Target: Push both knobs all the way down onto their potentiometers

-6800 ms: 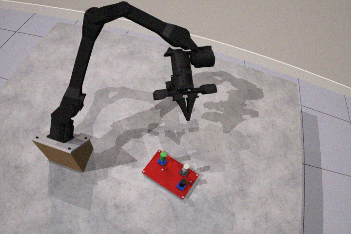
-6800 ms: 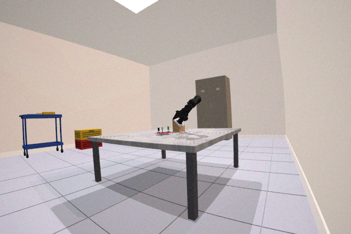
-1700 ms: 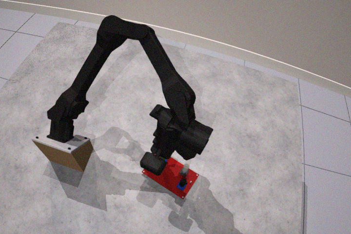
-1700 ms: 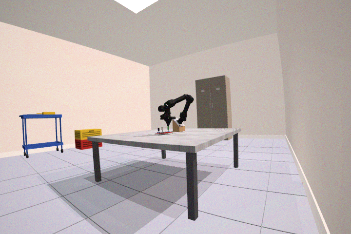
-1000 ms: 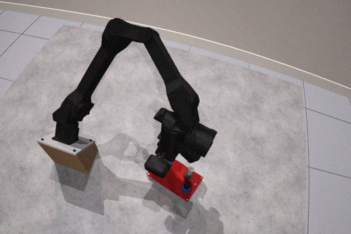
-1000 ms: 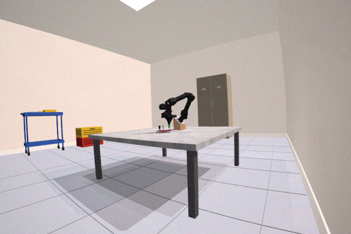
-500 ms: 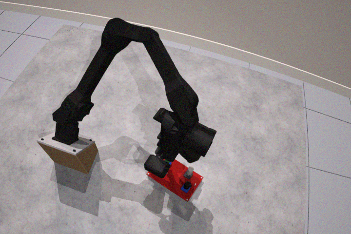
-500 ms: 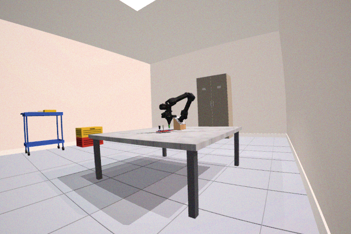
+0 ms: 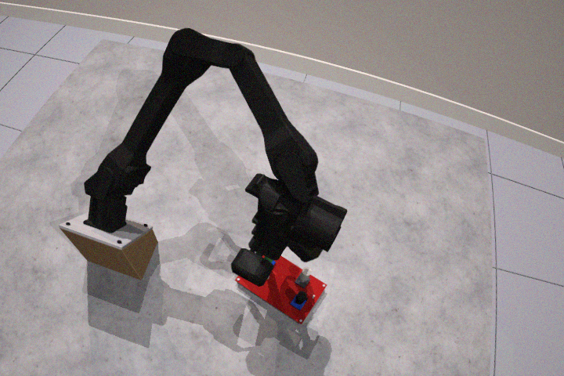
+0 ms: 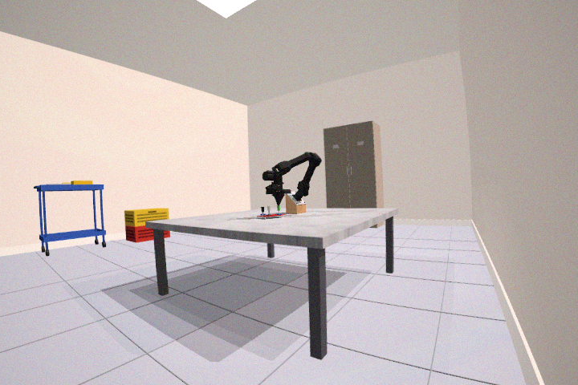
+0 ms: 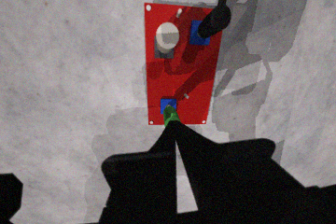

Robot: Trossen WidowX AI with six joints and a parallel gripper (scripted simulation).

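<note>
Right now my gripper tip is 80 mm short of the black knob, 70 mm to the left of it and 20 mm above it. From my gripper tip the other things lie so: green knob: 10 mm below.
</note>
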